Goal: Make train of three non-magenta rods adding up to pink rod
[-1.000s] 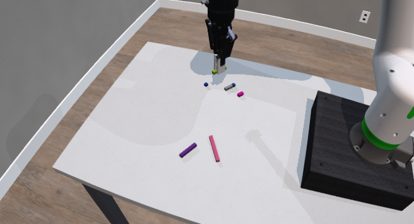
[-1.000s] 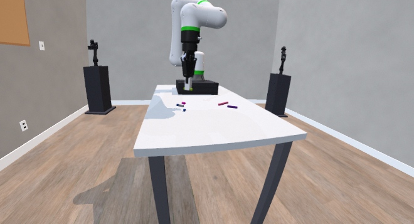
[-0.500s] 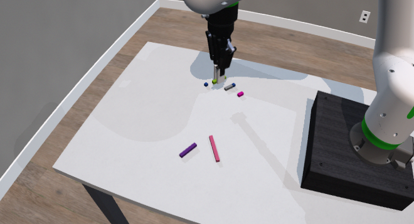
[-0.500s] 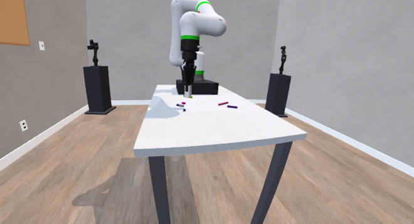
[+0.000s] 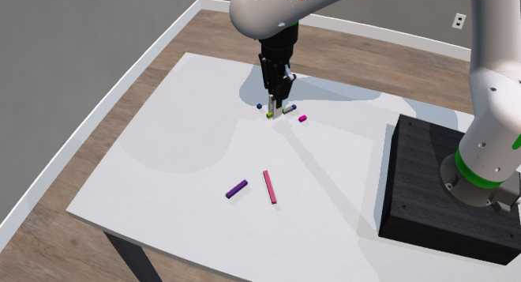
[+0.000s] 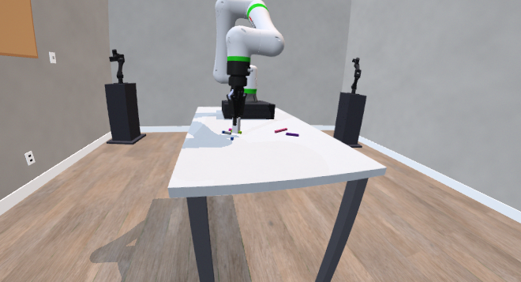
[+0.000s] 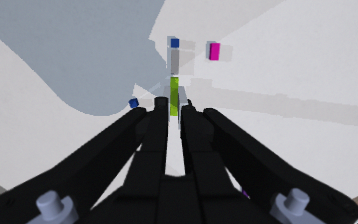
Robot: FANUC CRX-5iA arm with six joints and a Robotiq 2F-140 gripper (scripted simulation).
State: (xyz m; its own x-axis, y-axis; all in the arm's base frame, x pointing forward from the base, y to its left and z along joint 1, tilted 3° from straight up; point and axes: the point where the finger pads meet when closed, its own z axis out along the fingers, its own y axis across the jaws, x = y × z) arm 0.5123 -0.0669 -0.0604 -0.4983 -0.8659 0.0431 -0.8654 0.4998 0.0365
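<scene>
Now: the lime rod 3 cm below my hand. Also, from my hand: magenta rod (7 cm behind, 2 cm to the right, 4 cm below); grey rod (2 cm behind, 4 cm to the right, 4 cm below); pink rod (9 cm behind, 22 cm to the left, 4 cm below).
</scene>
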